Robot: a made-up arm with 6 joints.
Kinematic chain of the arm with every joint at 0, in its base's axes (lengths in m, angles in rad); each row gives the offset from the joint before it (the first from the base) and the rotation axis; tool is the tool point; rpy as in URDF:
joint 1: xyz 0 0 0.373 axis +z
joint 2: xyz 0 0 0 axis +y
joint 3: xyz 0.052 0 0.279 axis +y
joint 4: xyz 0.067 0 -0.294 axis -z
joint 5: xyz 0 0 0 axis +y
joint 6: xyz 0.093 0 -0.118 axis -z
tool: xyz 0 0 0 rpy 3.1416 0 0
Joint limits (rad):
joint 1: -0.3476..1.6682
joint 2: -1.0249..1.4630
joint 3: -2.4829..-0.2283
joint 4: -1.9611..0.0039
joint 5: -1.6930..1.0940
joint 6: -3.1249..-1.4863
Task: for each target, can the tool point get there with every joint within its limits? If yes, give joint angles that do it. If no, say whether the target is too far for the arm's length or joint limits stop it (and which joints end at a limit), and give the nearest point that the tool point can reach.
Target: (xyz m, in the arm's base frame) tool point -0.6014 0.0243 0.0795
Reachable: no: joint limits stop it (at a limit: joint 1, joint 2) | nearest point -0.1589 0.0837 0.1013 | short by 0.447 m
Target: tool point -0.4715 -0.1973 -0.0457
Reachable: no: joint limits stop it (at a limit: joint 1, joint 2) | nearest point -0.1295 -0.0080 0.0963 | short by 0.416 m
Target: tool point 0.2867 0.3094 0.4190
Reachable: yes | joints 0.5168 0.5615 -0.9968 -1.1663 -1.3018 -2.2946
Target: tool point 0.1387 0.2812 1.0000
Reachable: yes | joints 0.9976 0.0540 -2.1603 -0.3157 -0.2146 -2.8351
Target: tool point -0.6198 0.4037 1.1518
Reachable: no: too far | nearest point -0.4342 0.2102 0.9128 | short by 0.359 m
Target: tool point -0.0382 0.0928 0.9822
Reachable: yes | joints 1.5153 -0.7158 -1.4712 -0.4277 -0.1011 -1.6227
